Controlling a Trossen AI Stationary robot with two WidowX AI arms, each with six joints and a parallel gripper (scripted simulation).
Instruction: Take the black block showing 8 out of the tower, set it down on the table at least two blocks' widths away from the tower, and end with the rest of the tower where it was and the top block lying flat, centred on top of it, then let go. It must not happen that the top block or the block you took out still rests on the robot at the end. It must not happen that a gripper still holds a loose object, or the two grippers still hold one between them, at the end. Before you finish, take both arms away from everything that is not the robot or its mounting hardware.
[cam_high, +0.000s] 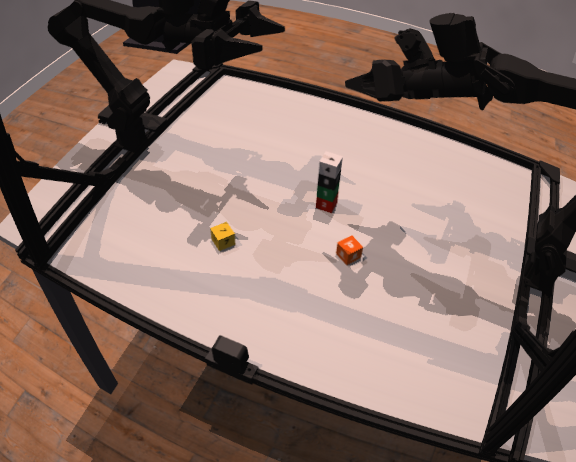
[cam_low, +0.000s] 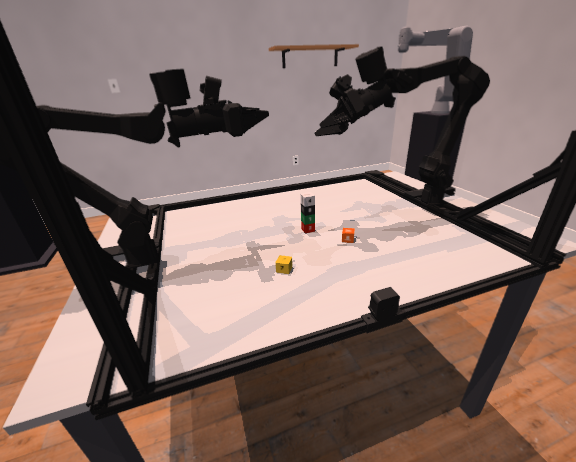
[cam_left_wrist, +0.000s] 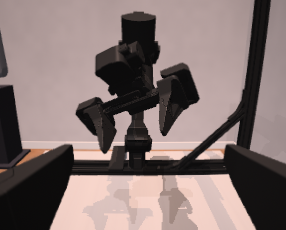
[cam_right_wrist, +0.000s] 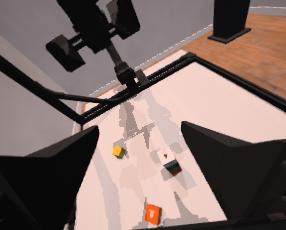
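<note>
My left gripper is now 1 cm short of the black block, 15 cm to the left of it and 27 cm above it. Round my left hand: red block (1 cm ahead, 15 cm to the right, 33 cm below); green block (1 cm ahead, 15 cm to the right, 30 cm below); yellow block (16 cm behind, 1 cm to the right, 33 cm below).
</note>
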